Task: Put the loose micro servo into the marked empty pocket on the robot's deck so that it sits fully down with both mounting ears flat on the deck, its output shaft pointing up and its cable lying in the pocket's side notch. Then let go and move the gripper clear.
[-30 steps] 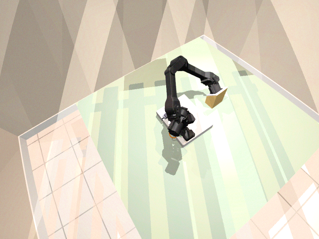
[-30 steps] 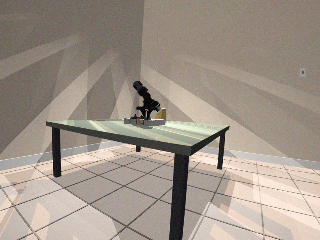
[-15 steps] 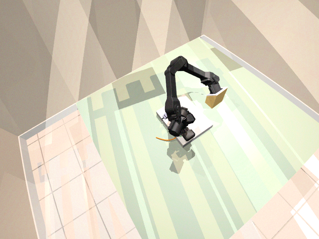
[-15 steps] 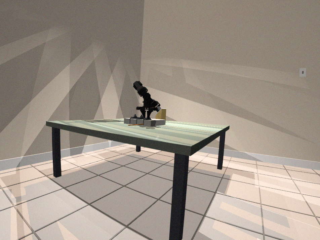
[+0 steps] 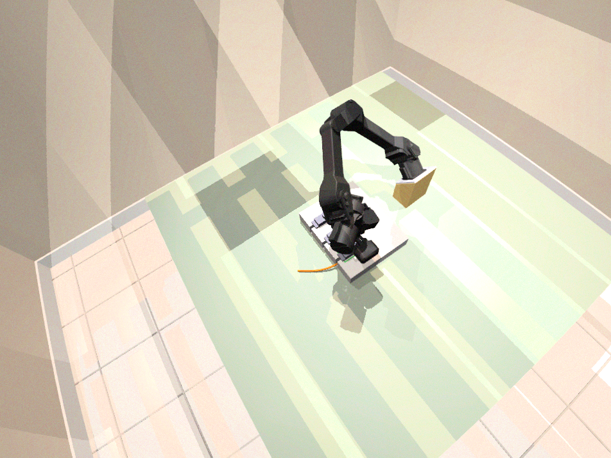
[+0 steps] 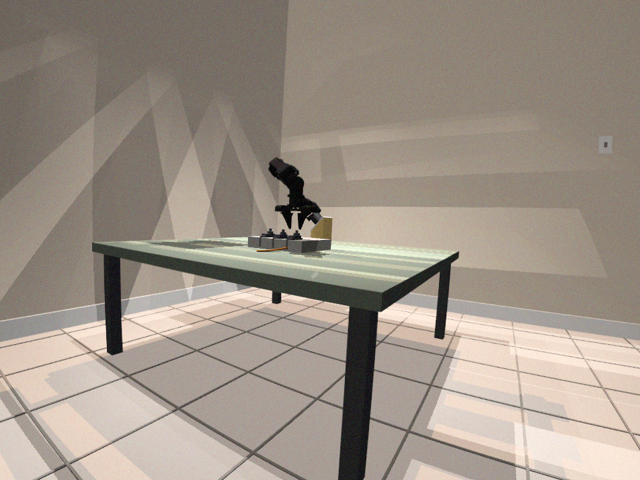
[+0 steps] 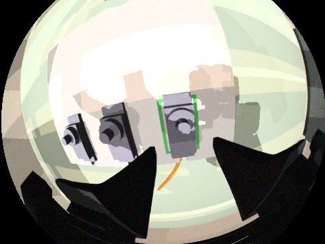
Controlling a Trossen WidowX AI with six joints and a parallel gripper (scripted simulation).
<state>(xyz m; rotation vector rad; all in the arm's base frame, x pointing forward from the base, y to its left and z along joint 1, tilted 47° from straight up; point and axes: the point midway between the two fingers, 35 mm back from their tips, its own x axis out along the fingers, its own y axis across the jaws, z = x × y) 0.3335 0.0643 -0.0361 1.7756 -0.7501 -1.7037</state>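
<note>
My gripper tip is 110 mm past the white deck, 70 mm to the left of it and 70 mm above it.
</note>
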